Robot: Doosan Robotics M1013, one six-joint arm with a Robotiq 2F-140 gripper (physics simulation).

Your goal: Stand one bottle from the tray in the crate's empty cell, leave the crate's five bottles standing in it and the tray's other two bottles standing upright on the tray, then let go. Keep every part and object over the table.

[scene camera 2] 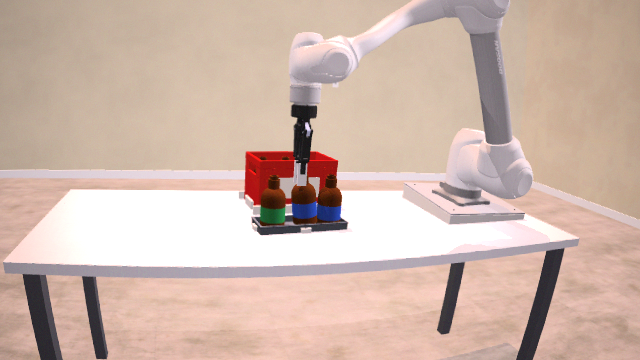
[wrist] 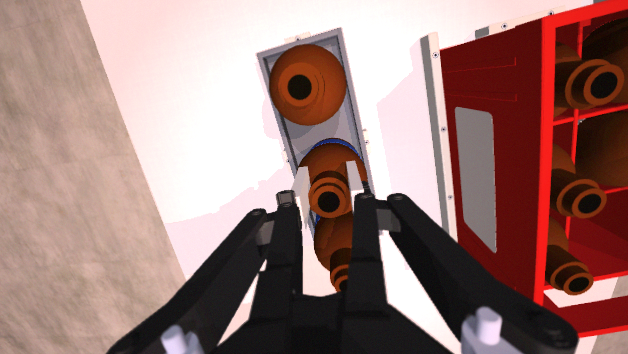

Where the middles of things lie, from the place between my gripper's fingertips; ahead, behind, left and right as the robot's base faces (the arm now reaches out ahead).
The pale strip (wrist: 429, 44) is 60 mm behind my hand, 140 mm to the right of it and 120 mm below it.
